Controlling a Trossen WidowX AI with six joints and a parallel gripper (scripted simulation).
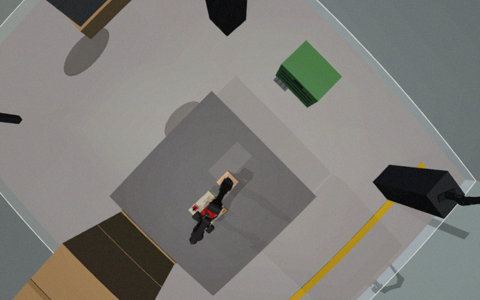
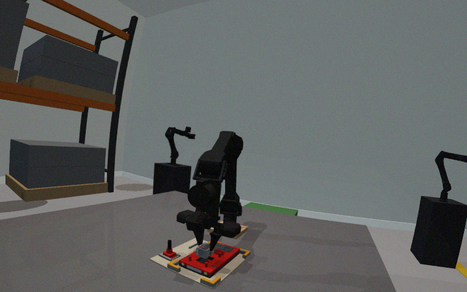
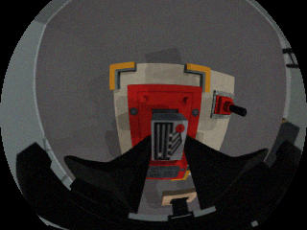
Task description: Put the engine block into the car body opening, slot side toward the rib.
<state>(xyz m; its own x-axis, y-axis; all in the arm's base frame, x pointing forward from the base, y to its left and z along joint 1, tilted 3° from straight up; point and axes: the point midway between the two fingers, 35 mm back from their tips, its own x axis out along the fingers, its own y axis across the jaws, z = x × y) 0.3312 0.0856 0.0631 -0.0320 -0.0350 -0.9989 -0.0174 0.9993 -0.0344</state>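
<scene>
Now: the engine block 10 mm below my gripper tip. The rest, counted from my gripper tip: black post: 30 mm ahead, 110 mm to the right, 30 mm below.
</scene>
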